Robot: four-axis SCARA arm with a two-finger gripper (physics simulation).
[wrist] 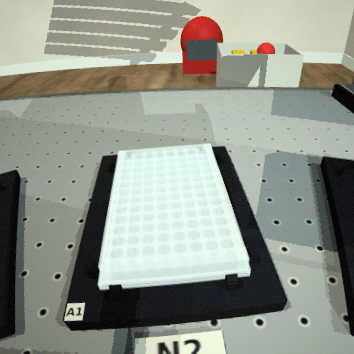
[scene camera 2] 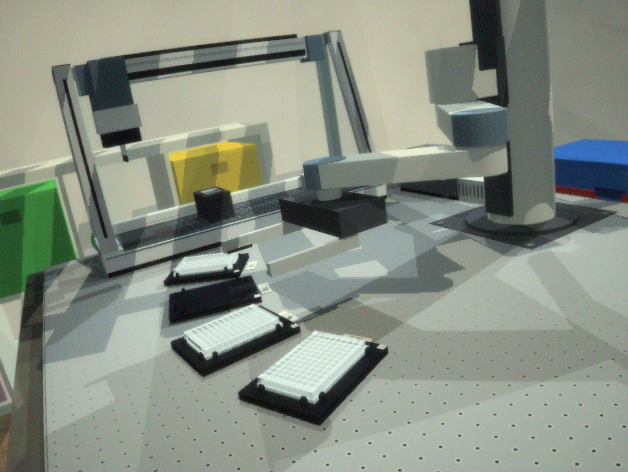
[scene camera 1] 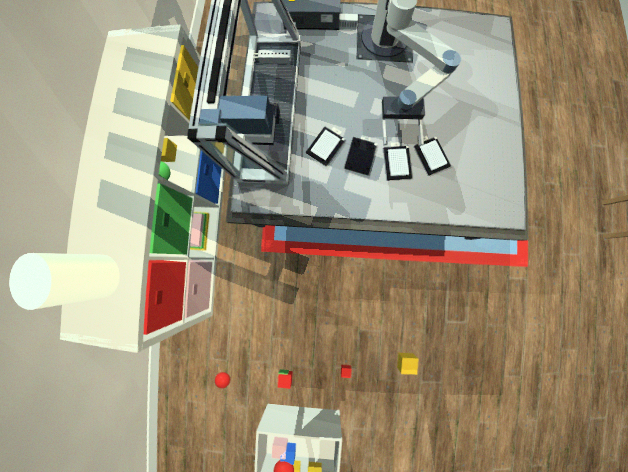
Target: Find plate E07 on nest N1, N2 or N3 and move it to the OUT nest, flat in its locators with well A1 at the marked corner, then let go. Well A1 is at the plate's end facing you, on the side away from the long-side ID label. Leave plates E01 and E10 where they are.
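Frame: origin at the arm's base, x ahead, y left, z up, level; millimetres.
Seen in the pictures: gripper, between the fingertips: [wrist: 154, 73] [scene camera 2: 243, 257] [scene camera 1: 403, 144]; arm's base, origin of its link: [scene camera 2: 521, 223] [scene camera 1: 384, 39].
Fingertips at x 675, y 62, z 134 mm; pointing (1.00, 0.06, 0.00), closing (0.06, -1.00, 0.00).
Note:
Offsets run from my fingertips to a thing's top centre. "spot": to the spot under its first point.
My gripper [scene camera 1: 403, 144] [scene camera 2: 248, 258] is open and empty, above the table on the arm's side of nest N2; its fingers do not show in the wrist view. A white plate {dx +42, dy +5, dz -95 mm} [scene camera 1: 397, 162] [scene camera 2: 233, 330] [wrist: 170, 210] lies flat on nest N2 {dx +41, dy +6, dz -99 mm} [wrist: 175, 310], its end facing the wrist camera. Plate E07 {dx -7, dy +177, dz -95 mm} [scene camera 1: 433, 155] [scene camera 2: 314, 362] lies flat on nest N1 {dx -7, dy +177, dz -99 mm} [scene camera 2: 329, 406] [wrist: 7, 260], beyond the gripper's N1-side finger. The black OUT nest {dx +18, dy -175, dz -99 mm} [scene camera 1: 360, 155] [scene camera 2: 215, 299] [wrist: 345, 215] holds no plate. Another white plate {dx -24, dy -348, dz -95 mm} [scene camera 1: 324, 145] [scene camera 2: 205, 263] lies on nest N3. No plate ID is readable.
A gantry frame [scene camera 1: 215, 132] [scene camera 2: 68, 126] stands beside N3 over a dark deck, with a black block {spot: dx -132, dy -577, dz -25 mm} [scene camera 2: 214, 203] on it. The arm's column [scene camera 2: 525, 111] stands behind the nests. The table's front edge [scene camera 1: 375, 223] lies beyond them.

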